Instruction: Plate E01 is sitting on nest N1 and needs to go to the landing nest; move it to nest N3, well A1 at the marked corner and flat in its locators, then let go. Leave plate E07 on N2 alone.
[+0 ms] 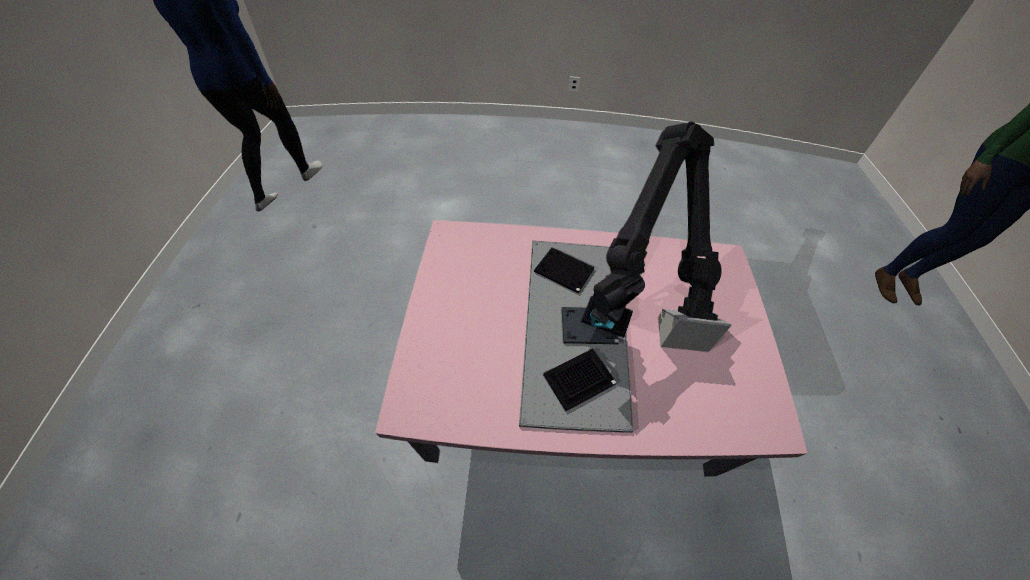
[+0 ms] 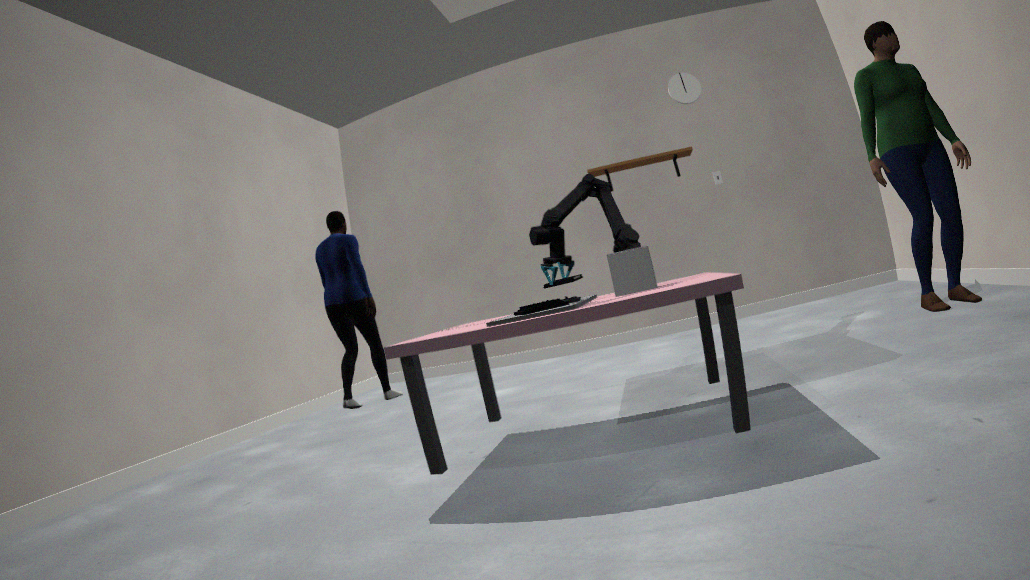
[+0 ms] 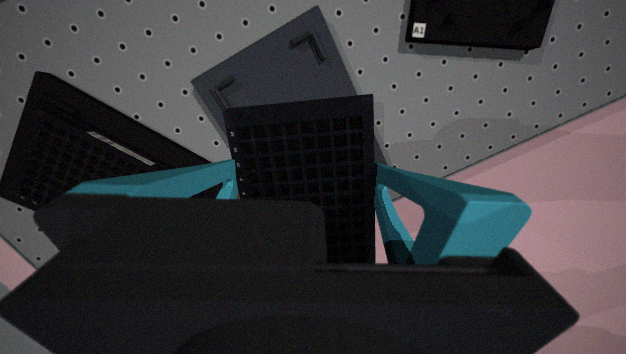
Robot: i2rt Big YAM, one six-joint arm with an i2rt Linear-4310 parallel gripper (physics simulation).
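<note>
My gripper (image 1: 602, 321) (image 2: 557, 277) (image 3: 306, 170) is shut on a dark gridded plate, taken as plate E01 (image 1: 623, 322) (image 2: 565, 281) (image 3: 300, 142); its name label is hidden. It hangs above the blue-grey middle nest (image 1: 573, 333) (image 3: 280, 65), turned relative to it and covering part of it. Two corner locators show there. The black far nest (image 1: 563, 270) (image 3: 475, 22) holds no plate and has a white A1 tag at one corner. Another plate, taken as E07 (image 1: 579, 376) (image 3: 65, 150), sits on the near black nest. The nest numbers are not readable.
The nests stand on a grey perforated board (image 1: 544, 419) (image 2: 497, 322) (image 3: 165, 30) on the pink table (image 1: 461, 324) (image 2: 446, 338). The arm's grey base box (image 1: 691, 332) (image 2: 634, 270) stands beside the board. Two people stand away from the table.
</note>
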